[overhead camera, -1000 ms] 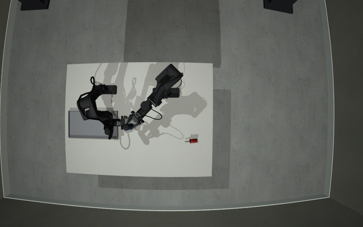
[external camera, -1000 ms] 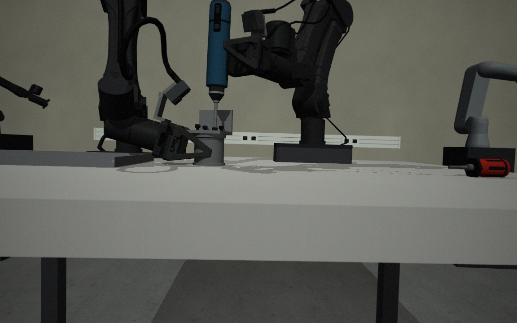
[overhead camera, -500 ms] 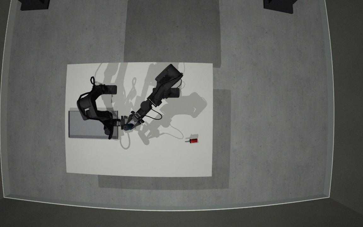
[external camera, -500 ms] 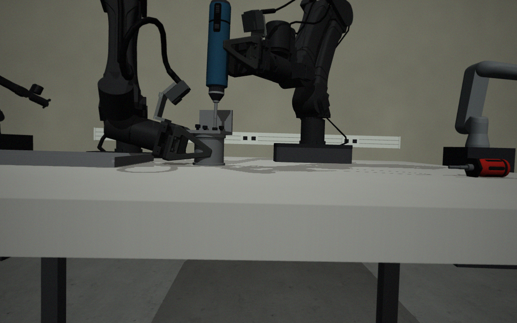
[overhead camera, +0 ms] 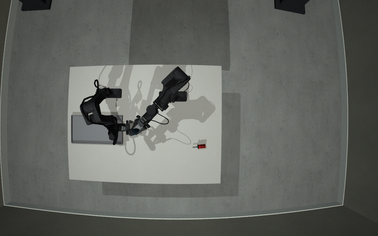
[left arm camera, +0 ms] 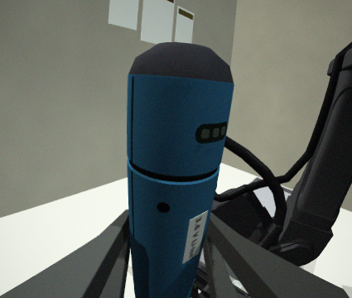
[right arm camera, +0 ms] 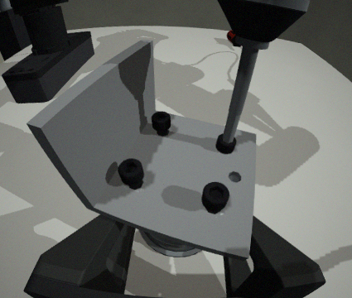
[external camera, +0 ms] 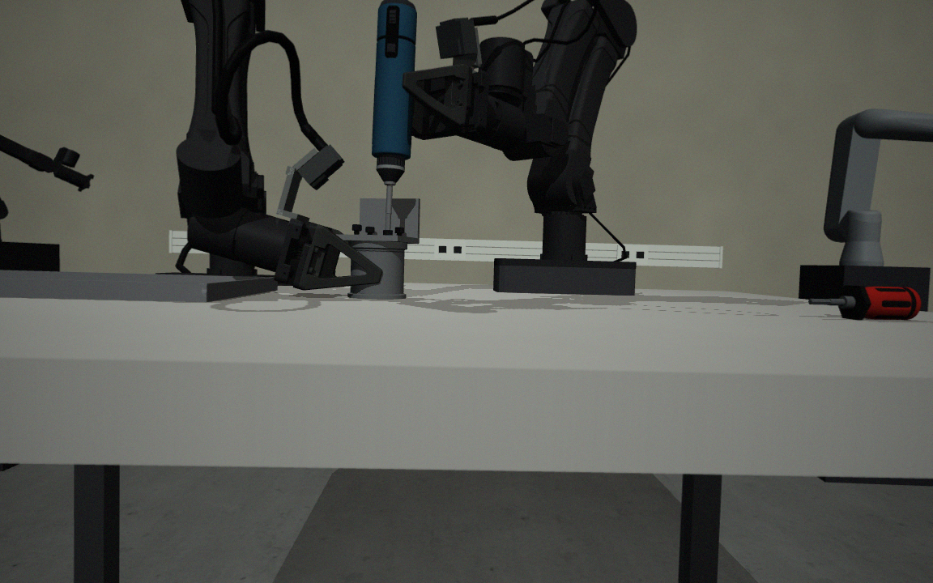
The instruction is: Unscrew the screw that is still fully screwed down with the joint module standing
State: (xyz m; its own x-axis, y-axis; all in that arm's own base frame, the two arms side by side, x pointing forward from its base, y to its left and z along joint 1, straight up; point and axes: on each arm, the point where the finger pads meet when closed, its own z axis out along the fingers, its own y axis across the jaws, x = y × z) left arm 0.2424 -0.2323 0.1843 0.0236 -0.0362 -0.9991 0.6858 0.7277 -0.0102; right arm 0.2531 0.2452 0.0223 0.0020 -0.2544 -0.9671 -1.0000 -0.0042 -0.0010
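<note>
My right hand is right at the joint module. Also, from my right hand: flat grey plate: 40 mm ahead, 340 mm to the right, 20 mm below; then grey l-shaped bracket: 50 mm above; then screwdriver bit: 20 mm ahead, 10 mm to the left, 70 mm above.
</note>
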